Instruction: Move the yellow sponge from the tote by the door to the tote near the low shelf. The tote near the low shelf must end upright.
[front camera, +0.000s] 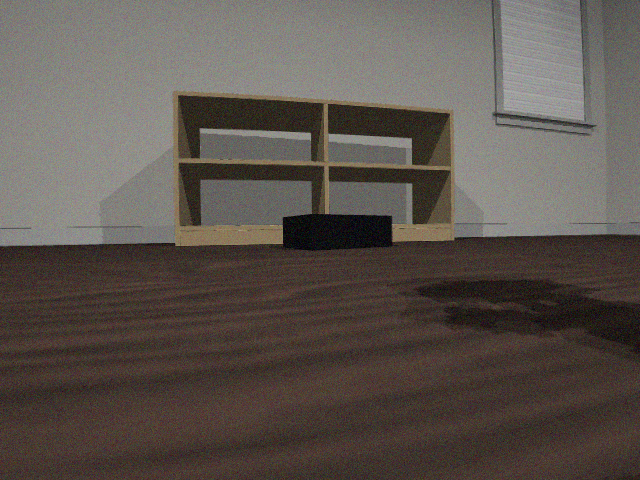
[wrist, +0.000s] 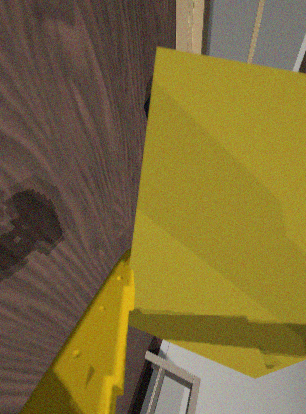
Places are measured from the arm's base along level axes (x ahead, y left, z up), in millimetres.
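Pixels of known places: hand, its tool point: (wrist: 140, 260).
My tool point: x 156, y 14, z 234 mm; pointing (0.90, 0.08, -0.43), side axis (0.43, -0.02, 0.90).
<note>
For each thing: its top centre in the pictures, then the offset to it from my tool point. "spot": a spot on its surface instead. Level surfaces: height alone.
- yellow sponge, a spot on its surface: (wrist: 220, 190) spot: dx -9, dy +38, dz +24 mm
- black box, centre of its top: (front camera: 336, 216) dx +833, dy -46, dz -224 mm
- Brown wooden floor, height of its surface: dz -324 mm
The yellow sponge (wrist: 220, 190) fills much of the right side of the wrist view as a large block. My gripper (wrist: 126, 290) is shut on it. One yellow jaw presses at the sponge's lower left edge; the other jaw is hidden. The tote near the low shelf, a black box (front camera: 337, 231), stands upright on the floor in the front view, in front of the shelf and some way ahead. Its inside does not show. A small dark sliver of it (wrist: 147, 106) shows past the sponge's left edge. The tote by the door does not show in these views.
The low wooden shelf (front camera: 326, 134) (wrist: 189, 30) stands against the grey wall (front camera: 310, 46), behind the black tote. Brown wooden floor (front camera: 232, 361) (wrist: 70, 125) stretches ahead. A dark shadow (front camera: 496, 304) (wrist: 37, 220) lies on the floor to the right in the front view. A window (front camera: 542, 56) is at the upper right.
</note>
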